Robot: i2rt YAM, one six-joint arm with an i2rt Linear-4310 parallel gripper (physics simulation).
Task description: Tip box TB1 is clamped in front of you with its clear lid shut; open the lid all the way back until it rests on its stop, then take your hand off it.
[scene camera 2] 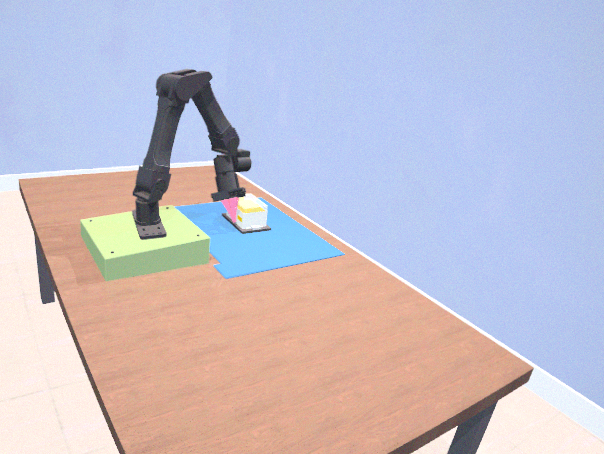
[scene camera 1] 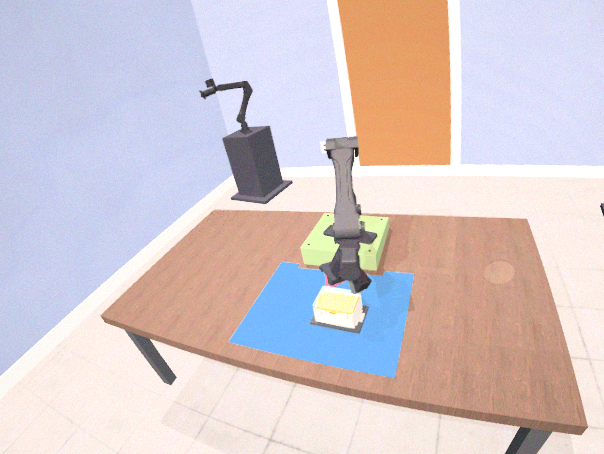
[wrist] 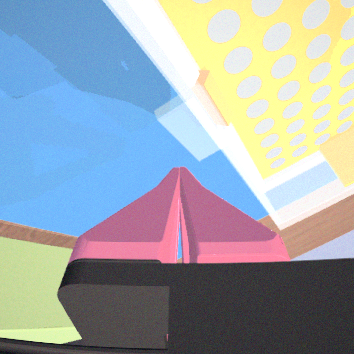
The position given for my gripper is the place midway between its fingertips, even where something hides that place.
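Lid at [scene camera 1: 330, 299] and [wrist: 264, 89]. My gripper, at [scene camera 2: 234, 222] and [wrist: 179, 177], is shut and touches the lid.
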